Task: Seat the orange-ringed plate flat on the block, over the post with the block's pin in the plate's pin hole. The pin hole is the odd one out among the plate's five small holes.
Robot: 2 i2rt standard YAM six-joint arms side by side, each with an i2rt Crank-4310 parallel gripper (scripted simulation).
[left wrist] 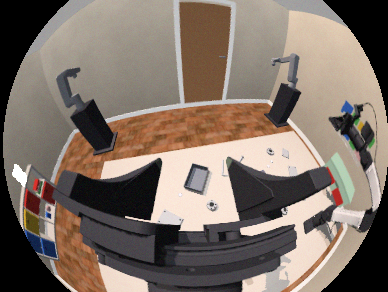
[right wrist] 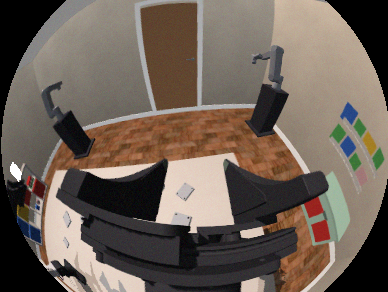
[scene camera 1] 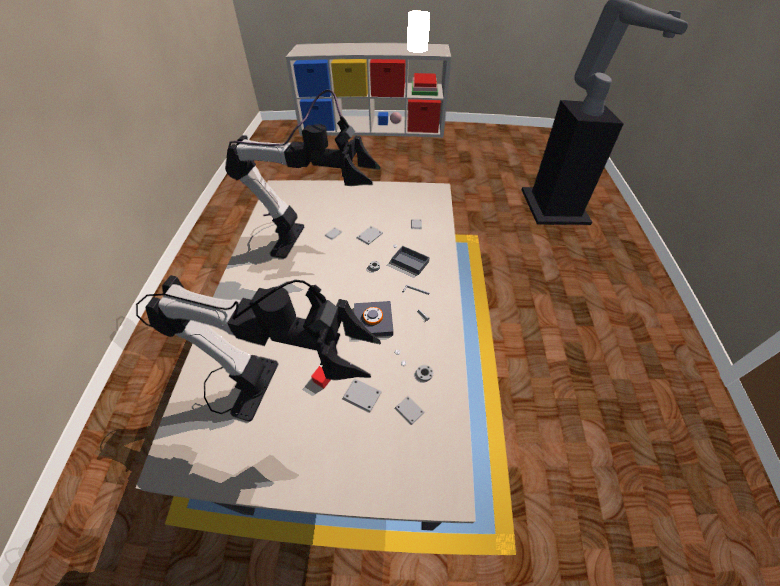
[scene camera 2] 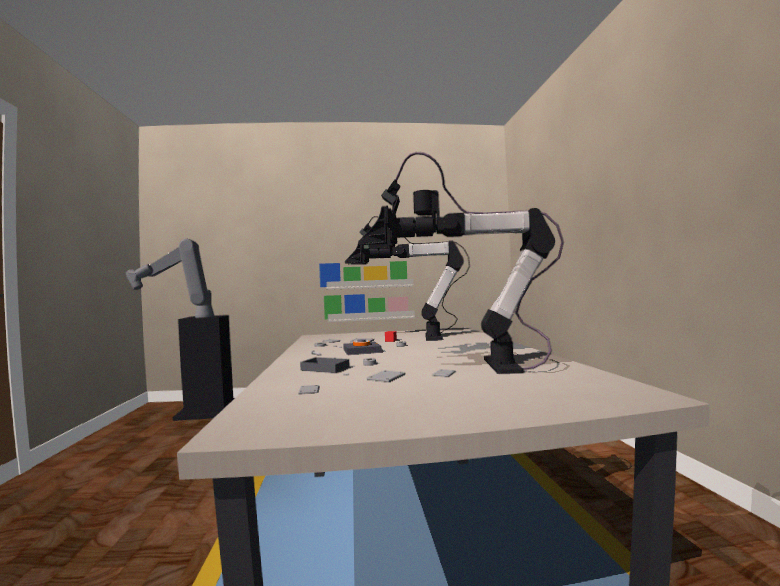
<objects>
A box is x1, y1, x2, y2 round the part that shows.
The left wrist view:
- my left gripper: [52, 157, 331, 291]
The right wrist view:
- my right gripper: [56, 158, 329, 291]
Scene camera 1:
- my left gripper: [325, 136, 380, 185]
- my right gripper: [292, 299, 380, 379]
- dark block: [354, 301, 393, 336]
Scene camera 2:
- my left gripper: [359, 205, 414, 248]
</objects>
